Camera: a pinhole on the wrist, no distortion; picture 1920 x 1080 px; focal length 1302.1 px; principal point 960.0 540.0 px. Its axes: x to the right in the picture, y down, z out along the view. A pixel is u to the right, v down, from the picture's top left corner.
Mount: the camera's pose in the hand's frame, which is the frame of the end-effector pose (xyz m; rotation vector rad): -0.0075 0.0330 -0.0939 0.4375 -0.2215 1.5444
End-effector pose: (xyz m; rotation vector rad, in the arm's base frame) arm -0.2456 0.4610 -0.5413 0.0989 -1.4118 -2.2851
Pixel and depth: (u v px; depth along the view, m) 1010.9 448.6 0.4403
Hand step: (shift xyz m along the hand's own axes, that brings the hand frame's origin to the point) 0.0824 -0.1293 0.3070
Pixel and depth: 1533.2 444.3 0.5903
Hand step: 0.1213 0.0317 0.5396
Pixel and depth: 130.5 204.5 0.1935
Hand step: 0.0644 -0.1567 0.0242
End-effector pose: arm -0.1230 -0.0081 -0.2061 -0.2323 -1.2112 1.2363
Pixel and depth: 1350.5 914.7 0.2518
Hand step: -0.0436 -0.0025 0.1740
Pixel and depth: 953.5 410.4 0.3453
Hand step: 0.0726 -0.1079 0.2129
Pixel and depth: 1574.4 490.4 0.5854
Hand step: 0.1002 0.0480 0.5446
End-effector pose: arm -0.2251 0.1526 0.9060 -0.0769 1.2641 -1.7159
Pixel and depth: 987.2 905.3 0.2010
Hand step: -0.0364 -0.0465 0.0970
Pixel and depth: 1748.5 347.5 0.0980
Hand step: 0.0215 0.0478 0.0169
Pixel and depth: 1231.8 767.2 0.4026
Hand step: -0.0211 -0.0560 0.3135
